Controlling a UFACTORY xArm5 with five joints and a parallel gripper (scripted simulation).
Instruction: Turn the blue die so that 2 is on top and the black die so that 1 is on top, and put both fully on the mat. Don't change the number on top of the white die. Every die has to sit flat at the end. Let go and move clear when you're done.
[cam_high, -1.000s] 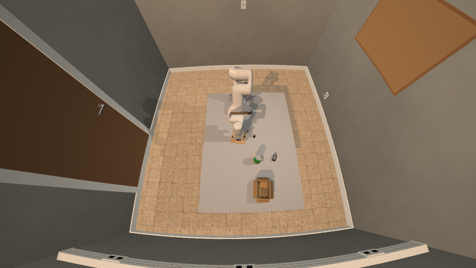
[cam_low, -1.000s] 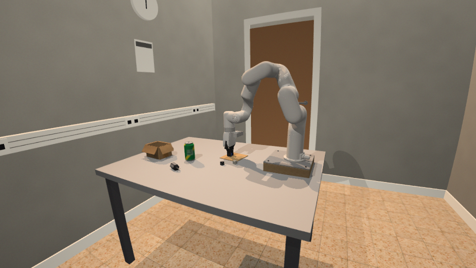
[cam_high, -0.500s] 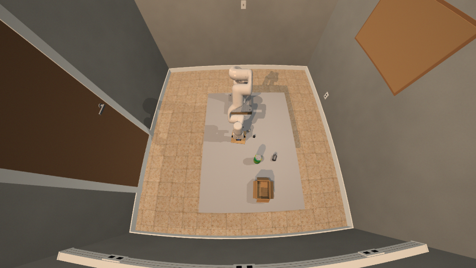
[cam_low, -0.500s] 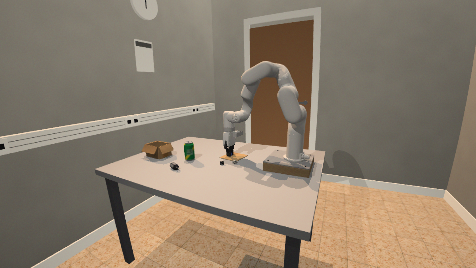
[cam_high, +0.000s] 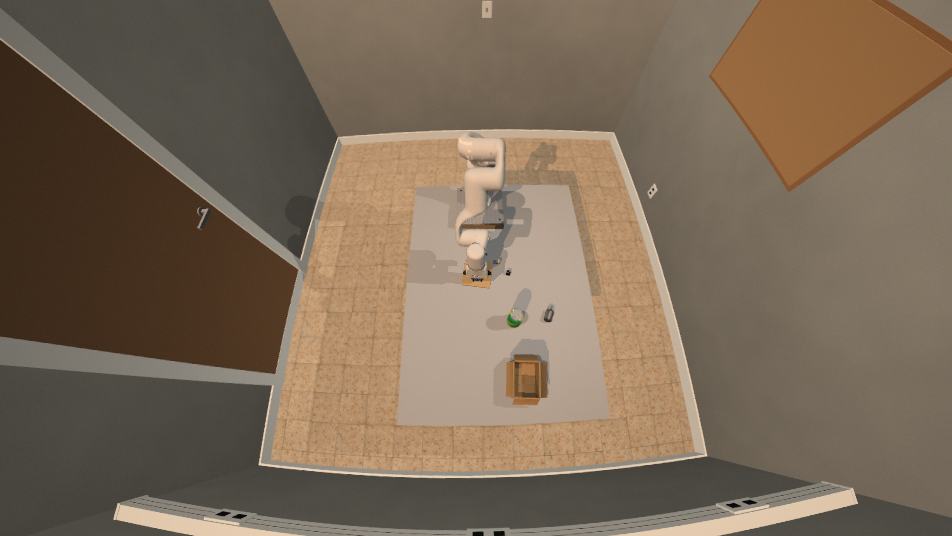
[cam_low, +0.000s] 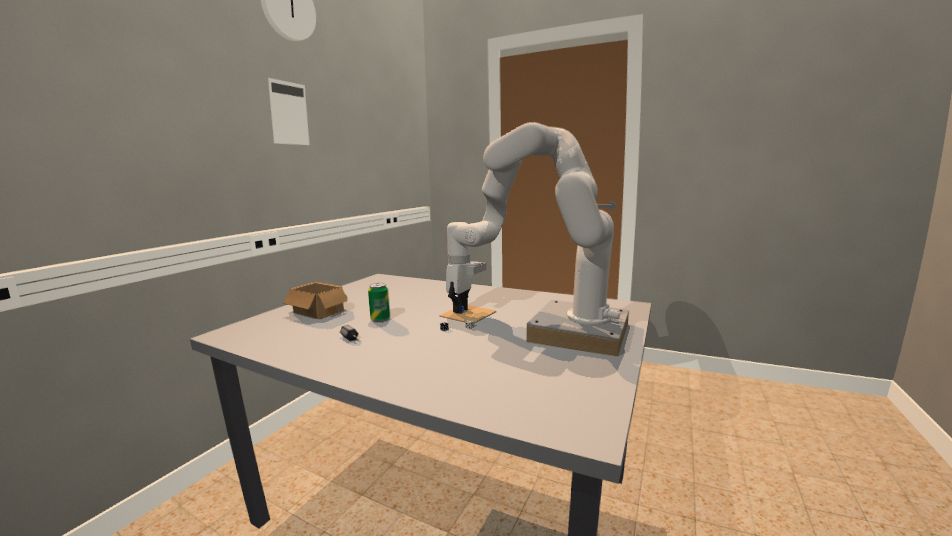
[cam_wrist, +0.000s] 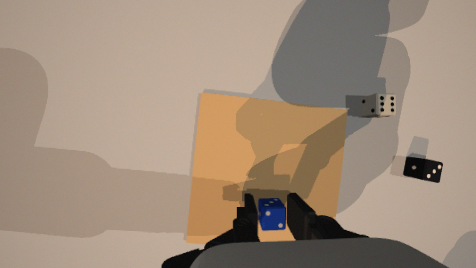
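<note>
Now: the blue die 1 cm below my hand. The rest, counted from my hand: white die: 11 cm behind, 9 cm to the left, 2 cm below; mat: 3 cm behind, 2 cm below; black die: 15 cm to the left, 6 cm behind, 2 cm below.
</note>
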